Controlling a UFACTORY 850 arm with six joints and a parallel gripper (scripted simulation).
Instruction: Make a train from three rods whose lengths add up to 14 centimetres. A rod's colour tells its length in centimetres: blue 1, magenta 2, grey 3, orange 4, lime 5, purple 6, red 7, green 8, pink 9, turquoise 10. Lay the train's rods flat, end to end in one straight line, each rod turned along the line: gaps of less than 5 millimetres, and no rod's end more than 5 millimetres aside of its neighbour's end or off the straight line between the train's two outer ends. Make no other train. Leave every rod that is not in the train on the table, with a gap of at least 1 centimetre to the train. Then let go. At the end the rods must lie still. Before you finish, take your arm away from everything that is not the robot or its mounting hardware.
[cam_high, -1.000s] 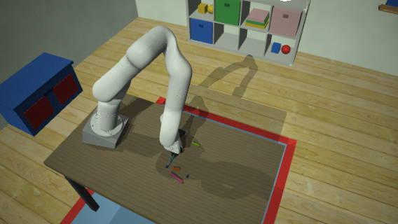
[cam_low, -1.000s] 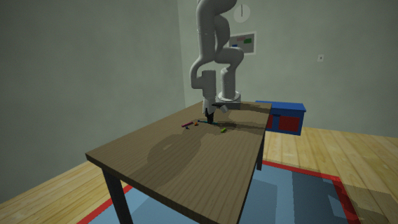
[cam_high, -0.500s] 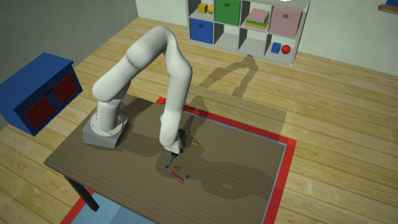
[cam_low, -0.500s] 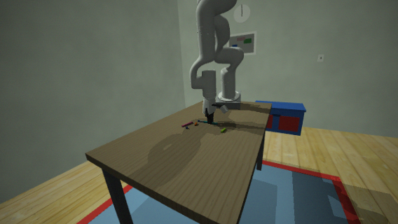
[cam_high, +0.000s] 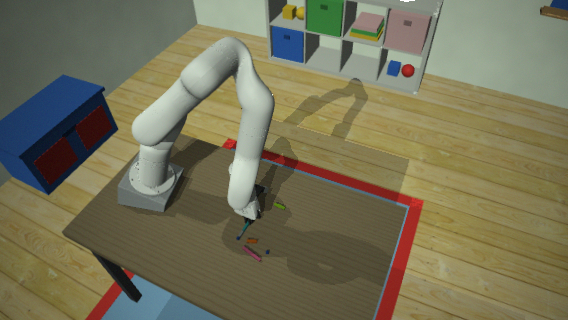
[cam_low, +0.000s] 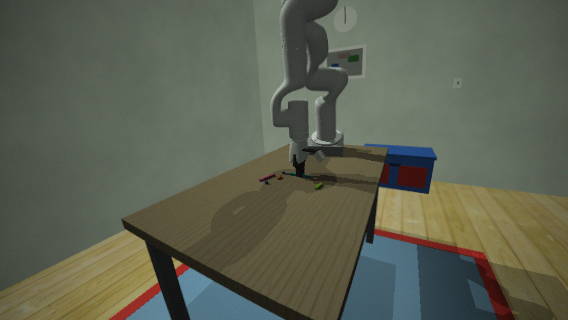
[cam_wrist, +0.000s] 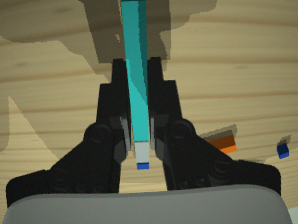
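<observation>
The turquoise rod is 2 cm below my hand. Also, from my hand: grey rod 7 cm to the right, 2 cm below, 1 cm behind; then orange rod 9 cm to the right, 4 cm ahead, 2 cm below; then lime rod 10 cm to the left, 10 cm ahead, 2 cm below.
</observation>
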